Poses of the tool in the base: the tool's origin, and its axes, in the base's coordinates. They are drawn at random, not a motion.
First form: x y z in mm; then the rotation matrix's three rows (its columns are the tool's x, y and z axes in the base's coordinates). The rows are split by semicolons.
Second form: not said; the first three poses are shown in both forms.
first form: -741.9, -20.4, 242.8; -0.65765, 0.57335, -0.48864; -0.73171, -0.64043, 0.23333; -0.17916, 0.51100, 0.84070
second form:
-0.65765, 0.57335, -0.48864, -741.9
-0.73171, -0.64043, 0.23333, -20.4
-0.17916, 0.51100, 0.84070, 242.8
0, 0, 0, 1

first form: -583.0, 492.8, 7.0; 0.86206, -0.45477, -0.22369; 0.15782, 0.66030, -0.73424; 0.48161, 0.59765, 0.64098
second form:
0.86206, -0.45477, -0.22369, -583.0
0.15782, 0.66030, -0.73424, 492.8
0.48161, 0.59765, 0.64098, 7.0
0, 0, 0, 1

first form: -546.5, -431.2, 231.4; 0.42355, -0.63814, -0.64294; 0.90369, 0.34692, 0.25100; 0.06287, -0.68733, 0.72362
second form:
0.42355, -0.63814, -0.64294, -546.5
0.90369, 0.34692, 0.25100, -431.2
0.06287, -0.68733, 0.72362, 231.4
0, 0, 0, 1

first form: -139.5, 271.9, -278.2; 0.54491, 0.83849, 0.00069; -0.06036, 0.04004, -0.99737; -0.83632, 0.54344, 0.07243
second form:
0.54491, 0.83849, 0.00069, -139.5
-0.06036, 0.04004, -0.99737, 271.9
-0.83632, 0.54344, 0.07243, -278.2
0, 0, 0, 1

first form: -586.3, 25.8, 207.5; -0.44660, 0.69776, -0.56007; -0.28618, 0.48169, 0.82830; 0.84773, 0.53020, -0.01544
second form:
-0.44660, 0.69776, -0.56007, -586.3
-0.28618, 0.48169, 0.82830, 25.8
0.84773, 0.53020, -0.01544, 207.5
0, 0, 0, 1

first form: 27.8, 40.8, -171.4; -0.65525, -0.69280, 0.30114; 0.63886, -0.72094, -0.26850; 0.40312, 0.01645, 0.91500
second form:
-0.65525, -0.69280, 0.30114, 27.8
0.63886, -0.72094, -0.26850, 40.8
0.40312, 0.01645, 0.91500, -171.4
0, 0, 0, 1

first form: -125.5, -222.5, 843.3; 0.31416, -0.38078, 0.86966; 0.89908, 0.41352, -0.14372; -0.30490, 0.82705, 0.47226
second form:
0.31416, -0.38078, 0.86966, -125.5
0.89908, 0.41352, -0.14372, -222.5
-0.30490, 0.82705, 0.47226, 843.3
0, 0, 0, 1

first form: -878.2, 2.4, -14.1; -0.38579, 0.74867, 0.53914; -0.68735, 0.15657, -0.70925; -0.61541, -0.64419, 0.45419
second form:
-0.38579, 0.74867, 0.53914, -878.2
-0.68735, 0.15657, -0.70925, 2.4
-0.61541, -0.64419, 0.45419, -14.1
0, 0, 0, 1

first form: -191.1, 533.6, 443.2; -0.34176, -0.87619, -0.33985; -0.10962, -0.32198, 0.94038; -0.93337, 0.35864, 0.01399
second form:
-0.34176, -0.87619, -0.33985, -191.1
-0.10962, -0.32198, 0.94038, 533.6
-0.93337, 0.35864, 0.01399, 443.2
0, 0, 0, 1

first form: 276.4, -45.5, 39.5; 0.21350, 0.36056, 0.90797; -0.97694, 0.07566, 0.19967; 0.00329, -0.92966, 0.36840
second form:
0.21350, 0.36056, 0.90797, 276.4
-0.97694, 0.07566, 0.19967, -45.5
0.00329, -0.92966, 0.36840, 39.5
0, 0, 0, 1

